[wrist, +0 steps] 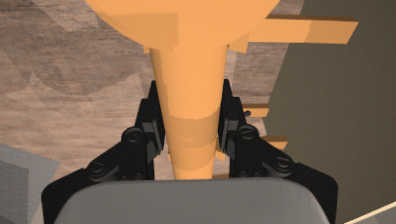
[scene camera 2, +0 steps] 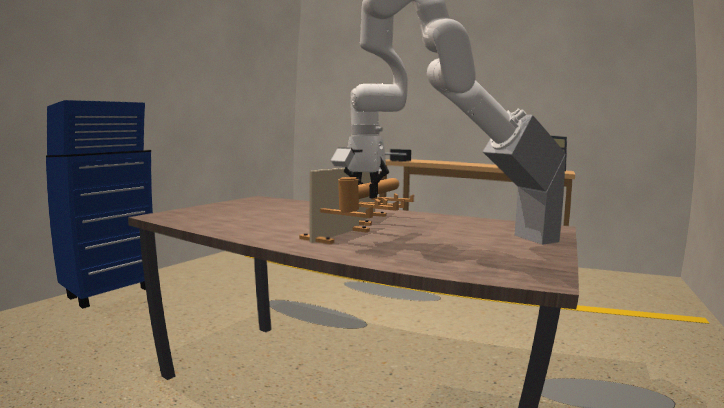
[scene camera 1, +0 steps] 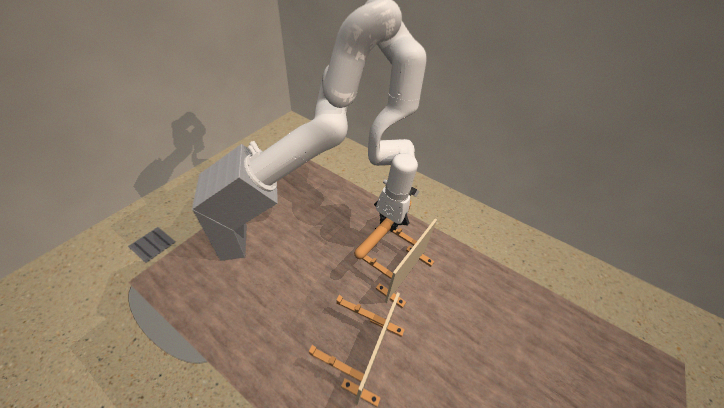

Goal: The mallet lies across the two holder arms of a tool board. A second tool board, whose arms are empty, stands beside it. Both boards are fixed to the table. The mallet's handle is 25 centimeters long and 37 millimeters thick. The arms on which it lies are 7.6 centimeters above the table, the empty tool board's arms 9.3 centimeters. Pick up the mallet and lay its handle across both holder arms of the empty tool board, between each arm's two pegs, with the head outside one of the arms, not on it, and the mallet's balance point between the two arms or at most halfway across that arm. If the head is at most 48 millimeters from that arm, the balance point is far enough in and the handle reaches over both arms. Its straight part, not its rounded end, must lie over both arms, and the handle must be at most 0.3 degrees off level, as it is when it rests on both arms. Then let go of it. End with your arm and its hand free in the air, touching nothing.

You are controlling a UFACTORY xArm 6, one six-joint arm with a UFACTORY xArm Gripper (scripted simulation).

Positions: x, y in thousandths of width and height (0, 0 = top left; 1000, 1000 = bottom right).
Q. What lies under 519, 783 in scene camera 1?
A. A tool board.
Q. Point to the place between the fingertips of my gripper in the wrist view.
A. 481, 426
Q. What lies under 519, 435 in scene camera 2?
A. My gripper.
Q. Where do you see an orange mallet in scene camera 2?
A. At 484, 472
